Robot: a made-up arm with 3 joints. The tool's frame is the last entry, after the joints.
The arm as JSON. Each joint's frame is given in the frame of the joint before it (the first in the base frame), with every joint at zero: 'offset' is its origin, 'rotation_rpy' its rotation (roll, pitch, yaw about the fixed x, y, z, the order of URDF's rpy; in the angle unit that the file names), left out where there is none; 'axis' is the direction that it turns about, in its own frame. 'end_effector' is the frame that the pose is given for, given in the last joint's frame.
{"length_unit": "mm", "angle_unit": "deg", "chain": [
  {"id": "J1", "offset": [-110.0, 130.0, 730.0], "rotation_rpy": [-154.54, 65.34, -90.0], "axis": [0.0, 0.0, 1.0]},
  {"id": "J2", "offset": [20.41, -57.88, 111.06], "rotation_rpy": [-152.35, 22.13, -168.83], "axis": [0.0, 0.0, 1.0]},
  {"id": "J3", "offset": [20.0, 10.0, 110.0], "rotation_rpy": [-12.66, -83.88, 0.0], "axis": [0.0, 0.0, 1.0]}
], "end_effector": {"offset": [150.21, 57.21, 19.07], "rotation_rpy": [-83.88, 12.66, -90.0]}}
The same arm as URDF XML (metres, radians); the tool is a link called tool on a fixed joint. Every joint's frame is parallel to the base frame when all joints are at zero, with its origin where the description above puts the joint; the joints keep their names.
<robot name="arm">
<link name="base"/>
<link name="link1"/>
<link name="link2"/>
<link name="link3"/>
<link name="tool"/>
<joint name="J1" type="continuous"><parent link="base"/><child link="link1"/><origin xyz="-0.11 0.13 0.73"/><axis xyz="0.429914 0.820526 -0.376712"/></joint>
<joint name="J2" type="continuous"><parent link="link1"/><child link="link2"/><origin xyz="0.1 0.06 -0.05"/><axis xyz="0 -1 0"/></joint>
<joint name="J3" type="continuous"><parent link="link2"/><child link="link3"/><origin xyz="-0.01 -0.11 0.02"/><axis xyz="-0.219205 -0.104002 -0.97012"/></joint>
<joint name="tool_joint" type="fixed"><parent link="link3"/><child link="tool"/><origin xyz="-0.06 -0.15 0.01" rpy="1.5708 0.0001 0"/></joint>
</robot>

